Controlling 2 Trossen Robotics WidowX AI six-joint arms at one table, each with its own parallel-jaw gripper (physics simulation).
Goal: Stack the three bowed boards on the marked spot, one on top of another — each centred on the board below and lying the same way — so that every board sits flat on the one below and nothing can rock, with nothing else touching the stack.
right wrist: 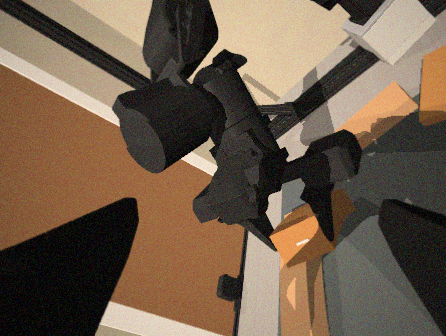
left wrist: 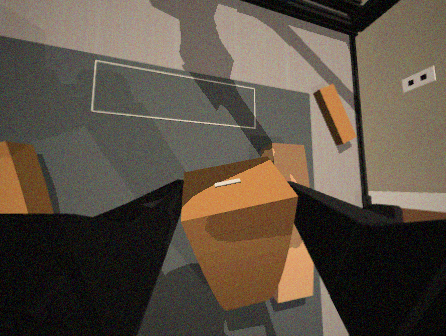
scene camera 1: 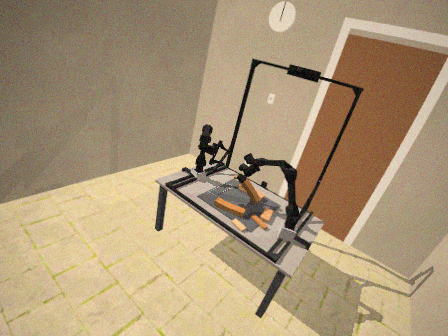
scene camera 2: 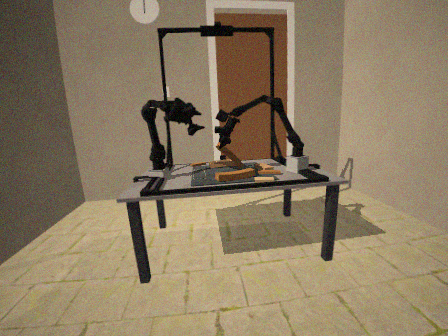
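Pixels of known places: left gripper, fingertip midpoint: [right wrist: 303,244] [left wrist: 234,187] [scene camera 2: 219,146]; right gripper, fingertip midpoint: [right wrist: 257,210] [scene camera 1: 226,157] [scene camera 2: 203,120]; left arm's base at its link origin: [right wrist: 368,8] [scene camera 1: 289,226] [scene camera 2: 297,156]; right arm's base at its link origin: [scene camera 1: 198,170] [scene camera 2: 158,169].
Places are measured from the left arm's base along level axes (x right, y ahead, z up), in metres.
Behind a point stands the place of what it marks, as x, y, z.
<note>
My left gripper [left wrist: 234,187] @[0.281, 0.426, 0.074] [scene camera 2: 220,144] @[0.281, 0.426, 0.074] is shut on one end of a bowed orange board [left wrist: 240,200] @[0.274, 0.422, 0.095] [scene camera 1: 252,191] @[0.265, 0.315, 0.008] [scene camera 2: 231,157] @[0.257, 0.349, -0.004] [right wrist: 300,240] @[0.276, 0.430, 0.084]. The board is tilted, its gripped end raised and its other end low over the mat. A second bowed board [scene camera 1: 230,206] @[0.063, 0.427, -0.059] [scene camera 2: 235,174] @[0.039, 0.445, -0.061] [left wrist: 17,180] @[0.103, 0.499, -0.053] lies along the front. A third board [left wrist: 296,272] @[0.370, 0.257, -0.052] [scene camera 2: 218,164] @[0.386, 0.388, -0.068] lies at the back, partly hidden behind the held one. The marked spot is a pale rectangle outline [left wrist: 93,86] @[0.190, 0.610, -0.093] in the left wrist view. It has no board on it. My right gripper [scene camera 2: 201,121] @[0.179, 0.568, 0.248] is open and empty, high above the table.
A small orange block [left wrist: 340,115] @[0.605, 0.462, -0.084] [scene camera 2: 198,164] @[0.584, 0.472, -0.090] lies beyond the dark mat [left wrist: 30,90] @[0.120, 0.617, -0.094]. Several smaller blocks, among them a pale one [scene camera 1: 239,224] @[-0.071, 0.319, -0.079] [scene camera 2: 264,179] @[-0.084, 0.332, -0.082] and an orange one [scene camera 1: 259,221] @[0.041, 0.195, -0.079], lie toward the left arm's base. A black frame [scene camera 2: 272,75] @[0.429, -0.148, 0.582] stands over the table's back.
</note>
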